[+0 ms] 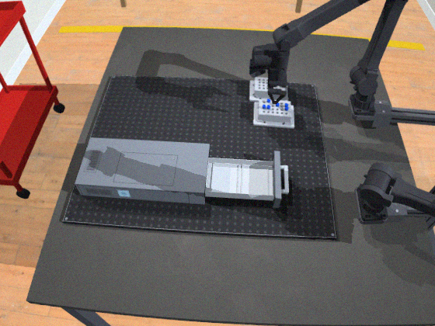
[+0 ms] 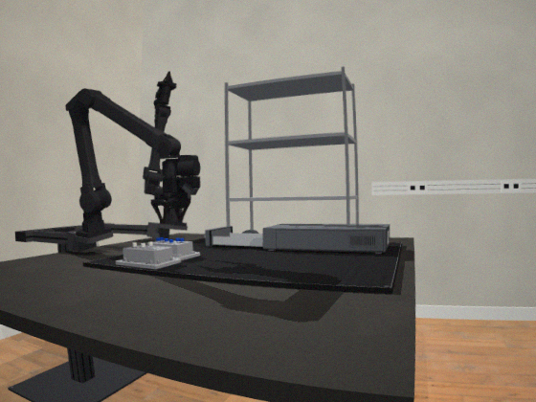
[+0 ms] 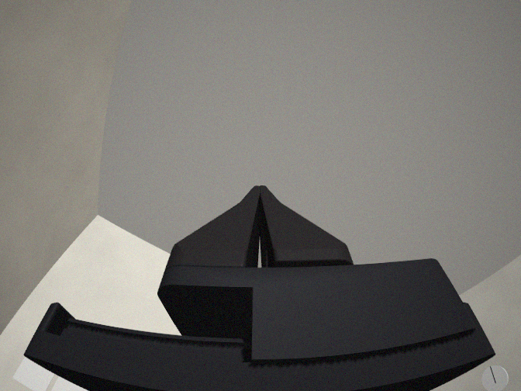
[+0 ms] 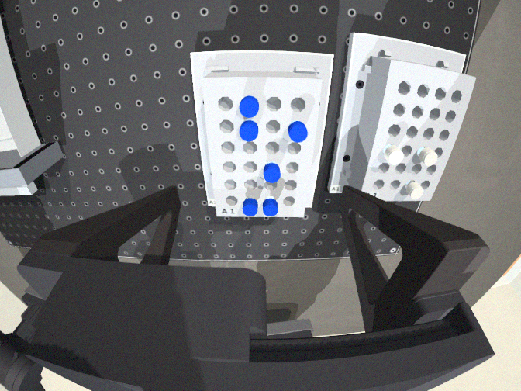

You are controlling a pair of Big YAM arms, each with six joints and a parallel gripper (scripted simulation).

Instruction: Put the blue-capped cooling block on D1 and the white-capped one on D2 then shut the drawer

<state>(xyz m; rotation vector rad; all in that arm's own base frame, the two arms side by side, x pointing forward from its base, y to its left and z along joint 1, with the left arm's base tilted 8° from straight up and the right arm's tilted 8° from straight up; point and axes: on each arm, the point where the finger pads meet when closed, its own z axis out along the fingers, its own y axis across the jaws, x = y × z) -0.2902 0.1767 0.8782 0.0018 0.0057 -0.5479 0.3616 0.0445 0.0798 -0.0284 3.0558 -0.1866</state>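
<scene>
The slot D1 lies 12 cm below my right hand and 1 cm behind it. The rest, counted from my right hand: cooler COLD: 36 cm to the left, 24 cm ahead, 8 cm below; then slot D2: 14 cm to the right, 12 cm below, 2 cm ahead; then perforated deck: 24 cm ahead, 18 cm to the left, 13 cm below.
</scene>
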